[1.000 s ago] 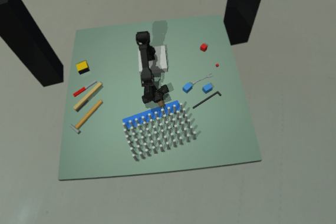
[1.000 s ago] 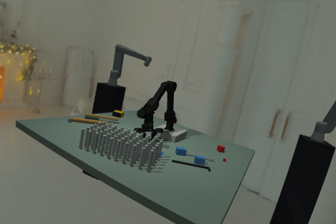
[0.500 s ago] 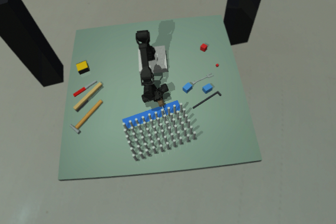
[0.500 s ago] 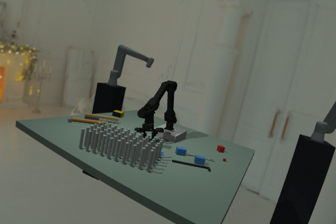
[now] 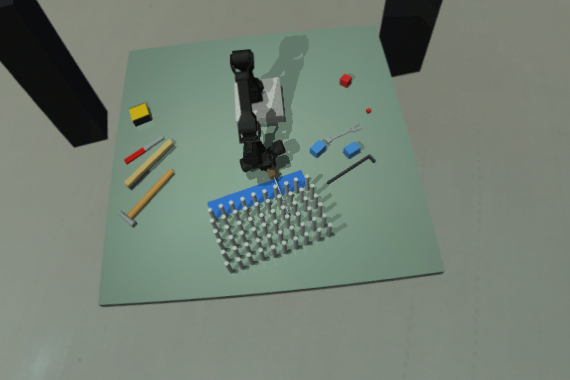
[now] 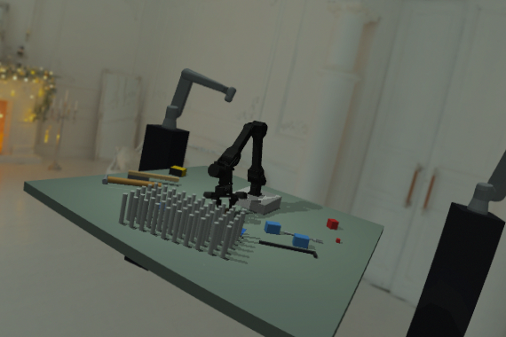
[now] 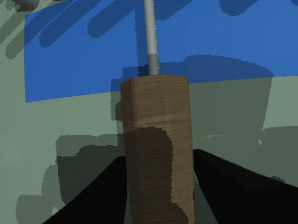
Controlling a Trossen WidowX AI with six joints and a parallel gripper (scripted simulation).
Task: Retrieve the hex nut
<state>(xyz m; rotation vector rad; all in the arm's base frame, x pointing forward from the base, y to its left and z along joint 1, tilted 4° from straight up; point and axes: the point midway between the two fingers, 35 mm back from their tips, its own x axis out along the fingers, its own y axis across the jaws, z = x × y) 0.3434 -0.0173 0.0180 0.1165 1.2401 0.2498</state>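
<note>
The blue taped strip is 90 mm ahead of my gripper tip, 80 mm to the right of it and 20 mm below it. Also, from my gripper tip: small red ball: 490 mm to the left, 180 mm behind, 10 mm below; then small wrench: 340 mm to the left, 90 mm behind, 10 mm below; then hex nut: 210 mm ahead, 20 mm to the left, 10 mm below.
</note>
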